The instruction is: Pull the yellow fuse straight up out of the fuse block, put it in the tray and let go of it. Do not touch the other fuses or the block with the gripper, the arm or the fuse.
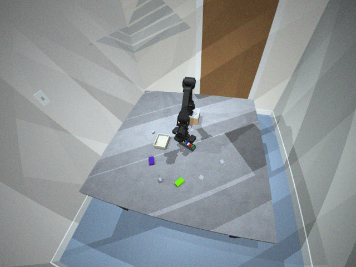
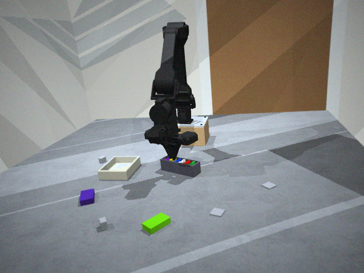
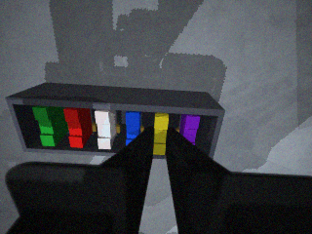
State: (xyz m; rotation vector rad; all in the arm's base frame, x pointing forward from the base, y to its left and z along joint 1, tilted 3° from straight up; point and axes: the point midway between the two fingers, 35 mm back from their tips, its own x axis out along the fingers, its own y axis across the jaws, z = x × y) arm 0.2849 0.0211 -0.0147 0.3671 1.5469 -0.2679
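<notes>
The cream tray is 19 cm to the right of my gripper tip, 3 cm below it and 2 cm ahead of it. The rest, counted from my gripper tip: yellow fuse: 1 cm below; green block: 32 cm ahead, 4 cm to the left, 3 cm below; purple block: 21 cm to the right, 21 cm ahead, 3 cm below.
</notes>
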